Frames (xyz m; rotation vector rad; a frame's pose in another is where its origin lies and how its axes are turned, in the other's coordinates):
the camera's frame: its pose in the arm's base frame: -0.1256 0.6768 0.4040 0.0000 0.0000 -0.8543
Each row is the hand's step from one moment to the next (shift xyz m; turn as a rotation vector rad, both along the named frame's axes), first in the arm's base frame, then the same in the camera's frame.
Working: the arm's base frame: its pose in the camera's frame: 0.5929 -0.3498 -0.4040 0.0000 0.0000 0.8543

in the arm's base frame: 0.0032 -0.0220 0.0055 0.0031 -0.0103 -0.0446
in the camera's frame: 0.0187 -0.0120 0.0055 0.0098 -0.0044 -0.0446
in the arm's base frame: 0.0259 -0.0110 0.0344 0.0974 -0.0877 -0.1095
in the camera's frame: 0.0253 0.0123 0.0344 0.1301 0.0159 -0.1095
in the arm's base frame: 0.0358 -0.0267 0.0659 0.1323 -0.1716 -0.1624
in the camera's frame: 0.0436 0.0095 0.0659 0.2163 -0.0129 -0.1624
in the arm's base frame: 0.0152 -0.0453 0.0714 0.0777 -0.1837 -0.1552
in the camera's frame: 0.0441 -0.0183 0.0714 0.1896 -0.0620 -0.1552
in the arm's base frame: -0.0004 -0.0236 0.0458 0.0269 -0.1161 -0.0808
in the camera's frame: 0.0175 -0.0158 0.0458 0.1052 -0.0560 -0.0808
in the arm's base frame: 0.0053 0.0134 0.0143 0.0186 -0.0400 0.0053
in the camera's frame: -0.0066 0.0128 0.0143 0.0424 -0.0122 0.0053
